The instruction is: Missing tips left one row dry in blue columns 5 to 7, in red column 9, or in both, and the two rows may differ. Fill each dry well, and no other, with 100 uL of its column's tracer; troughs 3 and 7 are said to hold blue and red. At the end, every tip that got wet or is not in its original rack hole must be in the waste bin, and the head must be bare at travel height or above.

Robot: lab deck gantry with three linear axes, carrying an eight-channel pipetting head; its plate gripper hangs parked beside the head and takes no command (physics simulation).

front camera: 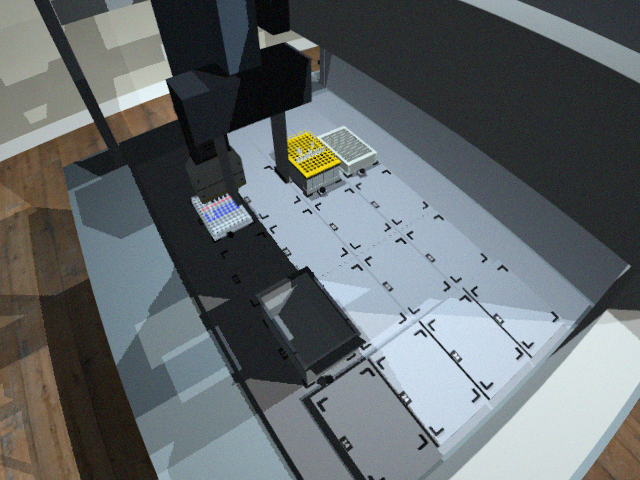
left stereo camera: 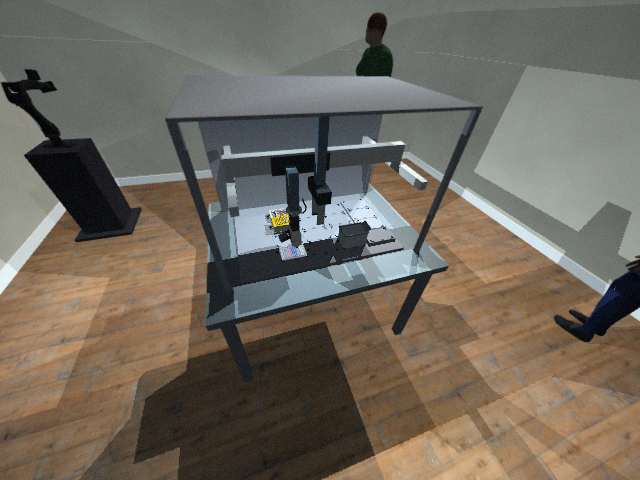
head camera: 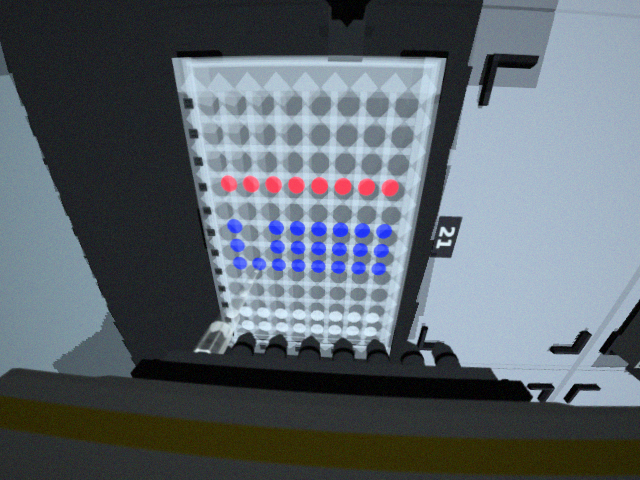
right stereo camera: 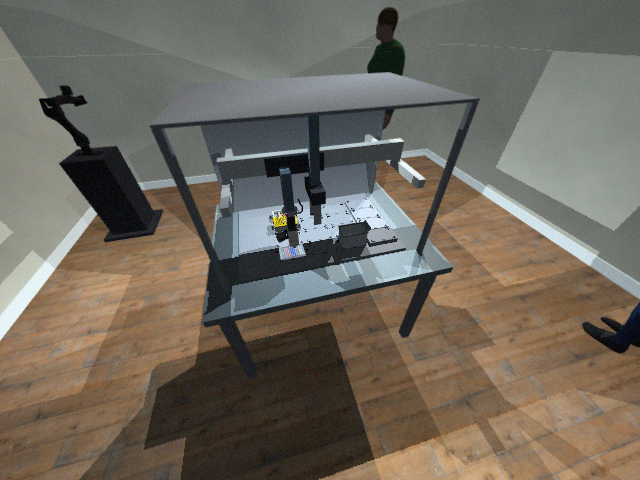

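Note:
The well plate (front camera: 222,217) (head camera: 336,64) (left stereo camera: 293,252) lies under the head (front camera: 214,175) (head camera: 310,379). In the head view, red column 9 (head camera: 319,186) shows eight red wells. Blue columns 7 (head camera: 318,228) and 6 (head camera: 318,248) each lack blue in the second well from the left; column 5 (head camera: 317,266) shows eight blue wells. One clear tip (head camera: 212,336) is on the leftmost visible channel, its thin end near column 5's second well; contact is unclear. No blue shows inside it. The parked plate gripper (front camera: 257,189) hangs open, its two fingers wide apart with nothing between.
The yellow tip rack (front camera: 312,167), with pale tips, stands at the back beside the white trough block (front camera: 348,147). The black waste bin (front camera: 310,320) (left stereo camera: 353,235) (right stereo camera: 353,235) stands farther along the dark strip. A person (left stereo camera: 375,59) (right stereo camera: 388,54) stands behind the enclosure.

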